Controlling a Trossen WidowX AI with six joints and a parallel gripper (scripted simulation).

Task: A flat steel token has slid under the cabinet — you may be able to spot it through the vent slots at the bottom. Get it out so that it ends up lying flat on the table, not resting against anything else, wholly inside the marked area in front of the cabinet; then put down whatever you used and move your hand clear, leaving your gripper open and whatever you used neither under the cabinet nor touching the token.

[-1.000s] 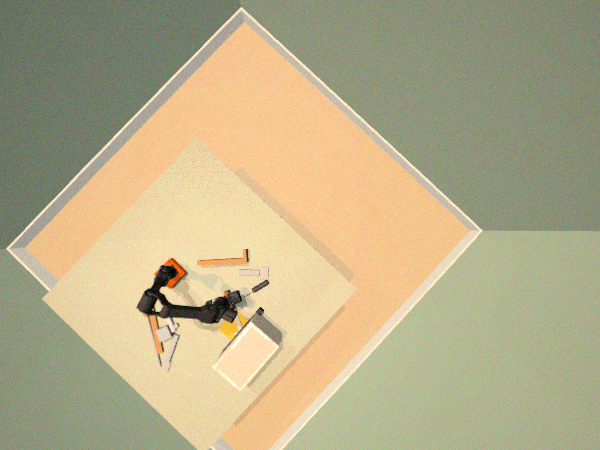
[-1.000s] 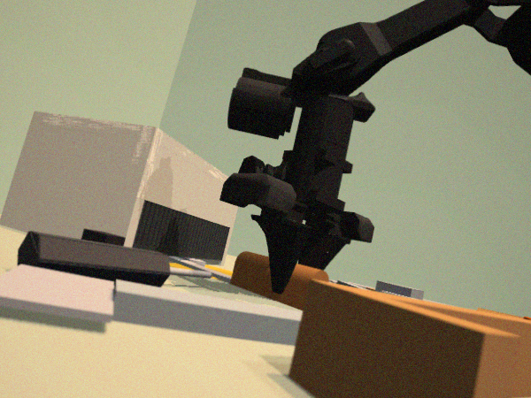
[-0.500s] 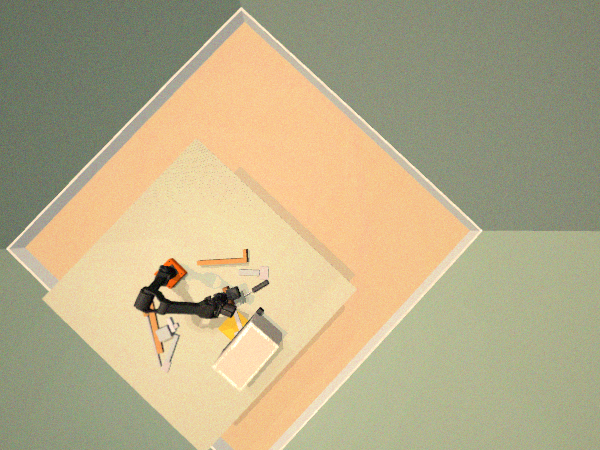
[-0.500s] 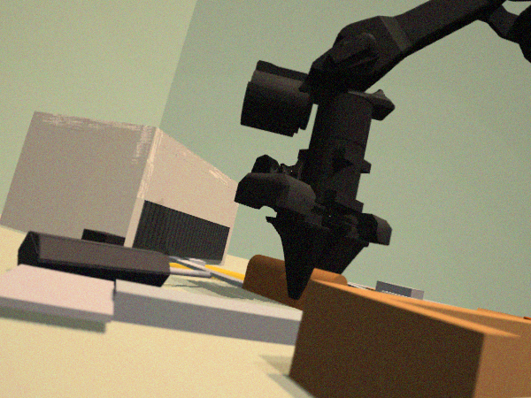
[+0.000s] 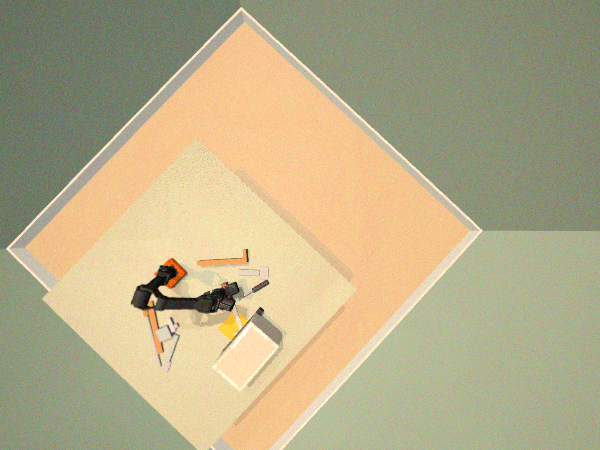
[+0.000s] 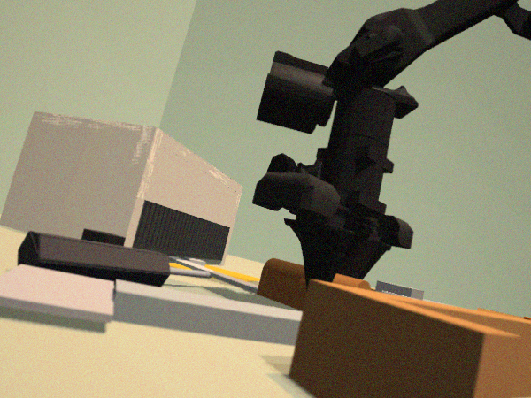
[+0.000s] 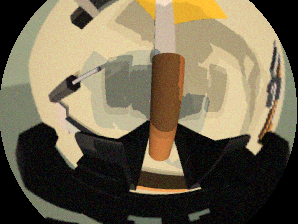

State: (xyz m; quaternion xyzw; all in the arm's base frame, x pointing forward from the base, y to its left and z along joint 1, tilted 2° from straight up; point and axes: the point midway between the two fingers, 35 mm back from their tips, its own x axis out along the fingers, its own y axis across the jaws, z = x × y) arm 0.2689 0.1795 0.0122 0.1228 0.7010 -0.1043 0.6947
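The dark screwdriver lies 100 mm ahead of my gripper tip and 120 mm to the left of it. Also, from my gripper tip: token 250 mm ahead, 110 mm to the right; then orange stick 80 mm behind, 460 mm to the right.
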